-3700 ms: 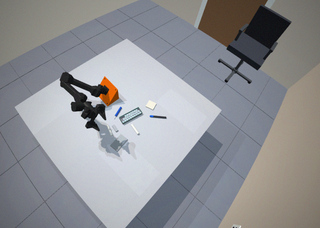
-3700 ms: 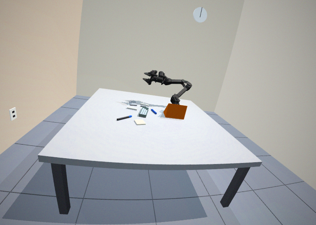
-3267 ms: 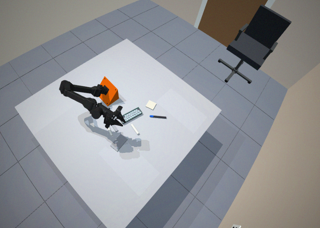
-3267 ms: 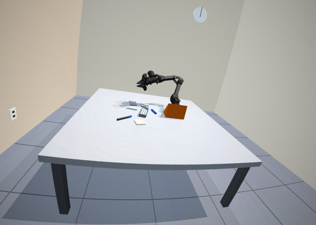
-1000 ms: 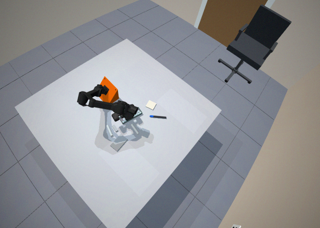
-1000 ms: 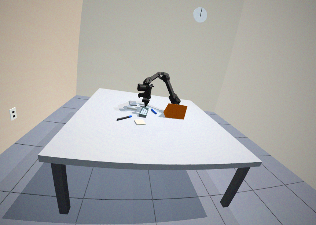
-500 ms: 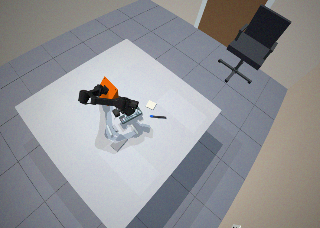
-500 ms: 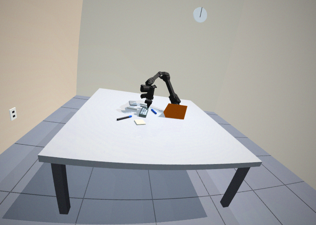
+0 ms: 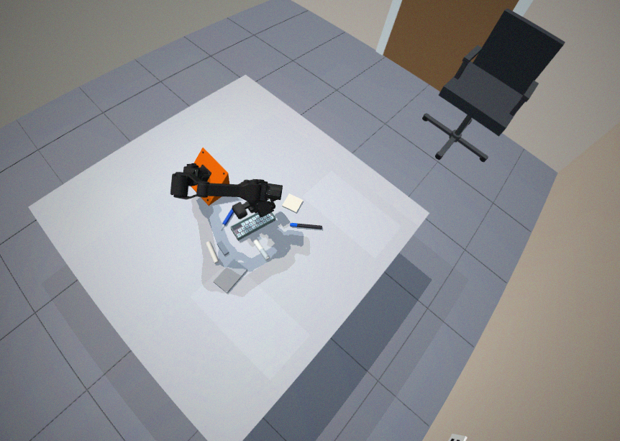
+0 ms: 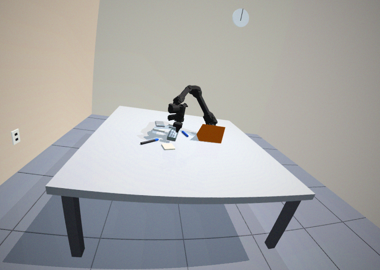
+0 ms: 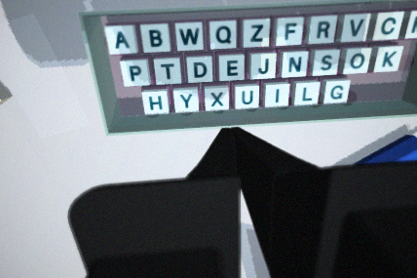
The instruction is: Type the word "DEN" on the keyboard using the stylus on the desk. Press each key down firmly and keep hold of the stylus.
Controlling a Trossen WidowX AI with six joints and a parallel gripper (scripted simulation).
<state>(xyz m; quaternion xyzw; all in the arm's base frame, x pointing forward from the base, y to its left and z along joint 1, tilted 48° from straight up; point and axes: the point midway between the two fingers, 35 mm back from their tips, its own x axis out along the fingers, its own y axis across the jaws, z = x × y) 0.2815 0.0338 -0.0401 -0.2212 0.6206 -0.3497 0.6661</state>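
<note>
Right now the blue stylus is 70 mm behind my gripper tip, 110 mm to the right of it and 40 mm below it. The rest, counted from my gripper tip: grey pad (130 mm ahead, 250 mm to the right, 40 mm below); cream notepad (60 mm ahead, 170 mm to the left, 40 mm below).
</note>
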